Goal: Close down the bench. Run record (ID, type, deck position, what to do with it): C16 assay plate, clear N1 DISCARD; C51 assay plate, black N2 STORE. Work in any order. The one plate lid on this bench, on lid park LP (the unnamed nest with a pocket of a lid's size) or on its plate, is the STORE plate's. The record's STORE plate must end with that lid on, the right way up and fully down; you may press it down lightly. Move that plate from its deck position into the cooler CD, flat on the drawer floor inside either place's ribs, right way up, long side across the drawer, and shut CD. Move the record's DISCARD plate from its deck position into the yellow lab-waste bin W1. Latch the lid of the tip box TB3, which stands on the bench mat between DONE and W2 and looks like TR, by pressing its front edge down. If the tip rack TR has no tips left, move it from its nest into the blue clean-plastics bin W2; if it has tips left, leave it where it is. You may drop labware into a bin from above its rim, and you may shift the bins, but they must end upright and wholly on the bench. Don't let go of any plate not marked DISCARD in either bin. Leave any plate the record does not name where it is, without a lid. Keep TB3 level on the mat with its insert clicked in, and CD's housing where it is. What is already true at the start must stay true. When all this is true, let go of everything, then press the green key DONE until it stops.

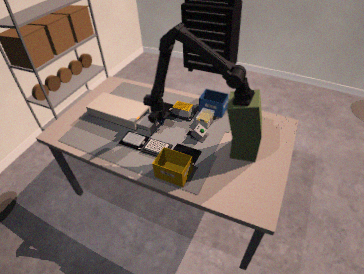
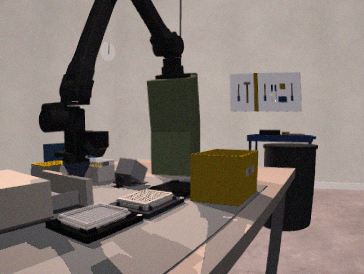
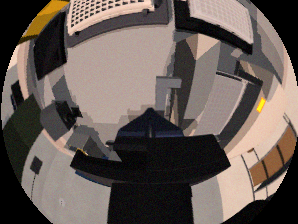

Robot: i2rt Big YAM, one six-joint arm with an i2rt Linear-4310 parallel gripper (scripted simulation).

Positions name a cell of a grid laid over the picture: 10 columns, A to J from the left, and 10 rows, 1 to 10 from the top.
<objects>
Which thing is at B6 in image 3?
A DONE key block.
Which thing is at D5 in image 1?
A cooler CD.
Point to a clear plate lid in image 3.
H5
</objects>
